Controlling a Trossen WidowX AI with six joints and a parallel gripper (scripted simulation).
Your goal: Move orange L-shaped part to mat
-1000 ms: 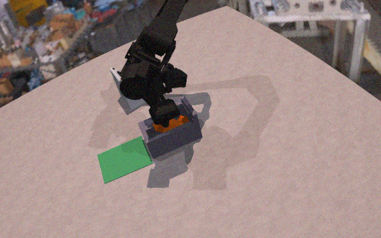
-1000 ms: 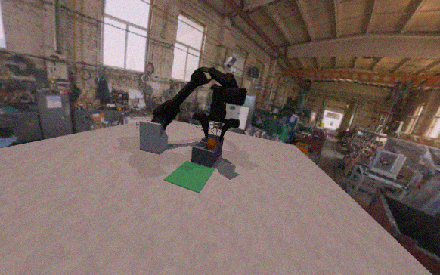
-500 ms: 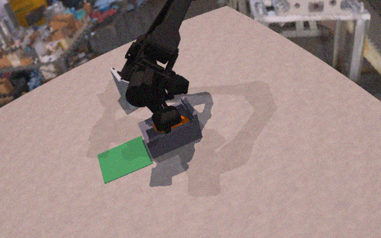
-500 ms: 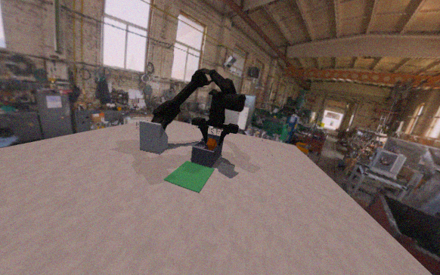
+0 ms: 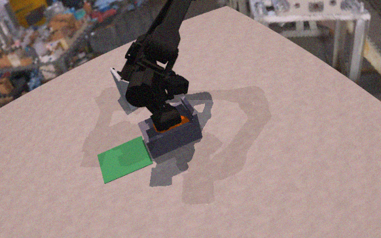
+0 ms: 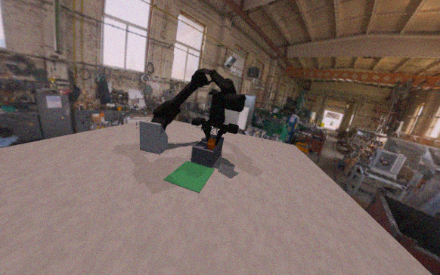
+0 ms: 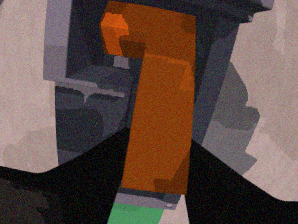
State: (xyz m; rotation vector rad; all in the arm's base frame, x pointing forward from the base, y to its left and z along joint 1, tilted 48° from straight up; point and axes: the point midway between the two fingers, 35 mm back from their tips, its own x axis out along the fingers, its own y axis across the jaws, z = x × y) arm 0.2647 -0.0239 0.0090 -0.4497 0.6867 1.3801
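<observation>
Right now my gripper tip is 14 cm to the left of the green mat, 8 cm above it and 4 cm past it. Also, from my gripper tip: orange L-shaped part (4 cm to the left, 3 cm below, 1 cm behind).
</observation>
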